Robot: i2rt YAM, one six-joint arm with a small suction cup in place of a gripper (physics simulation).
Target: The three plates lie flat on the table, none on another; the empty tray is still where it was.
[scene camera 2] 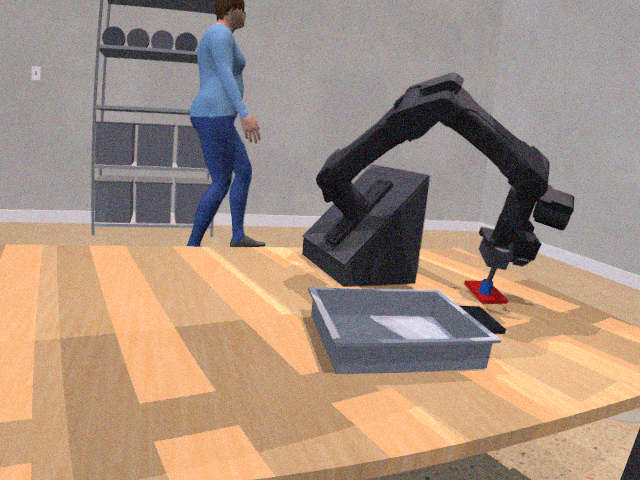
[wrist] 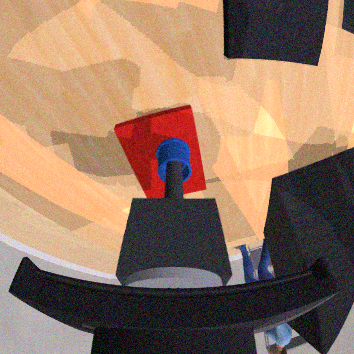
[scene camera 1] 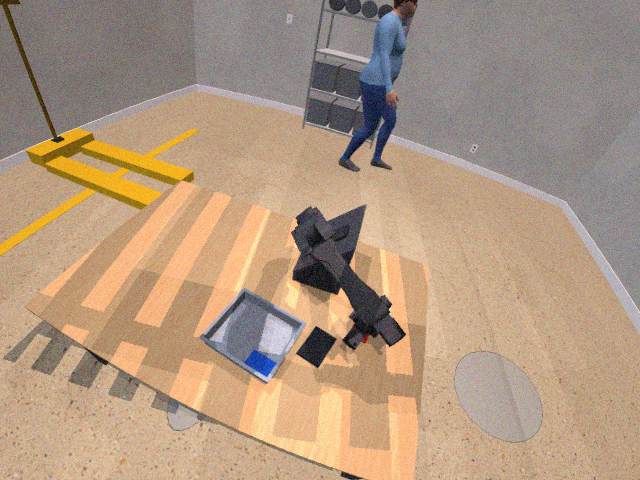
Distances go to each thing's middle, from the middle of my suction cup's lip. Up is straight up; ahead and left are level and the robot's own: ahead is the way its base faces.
I see the grey tray (scene camera 2: 364,331) 32 cm to the right of my suction cup and 14 cm ahead of it. The rest, counted from my suction cup: red plate (wrist: 139,137): 1 cm to the left, 1 cm below, 1 cm behind.
